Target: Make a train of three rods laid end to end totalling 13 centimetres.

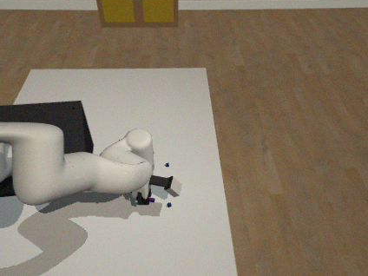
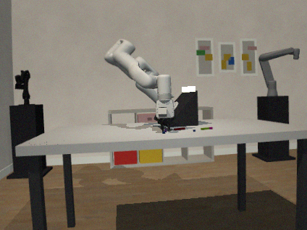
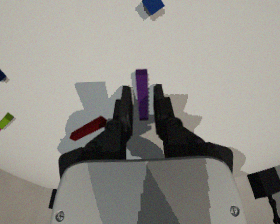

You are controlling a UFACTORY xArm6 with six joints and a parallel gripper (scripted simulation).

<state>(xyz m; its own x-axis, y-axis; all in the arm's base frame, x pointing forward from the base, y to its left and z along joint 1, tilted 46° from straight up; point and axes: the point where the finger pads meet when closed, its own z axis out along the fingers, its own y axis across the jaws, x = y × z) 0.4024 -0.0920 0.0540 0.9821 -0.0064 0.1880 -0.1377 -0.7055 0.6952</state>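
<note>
My gripper is now 20 mm above the purple rod. The rest, counted from my hand: magenta rod (260 mm to the left, 20 mm below, 10 mm behind); then red rod (90 mm to the left, 40 mm behind, 20 mm below); then lime rod (220 mm to the left, 20 mm below).
</note>
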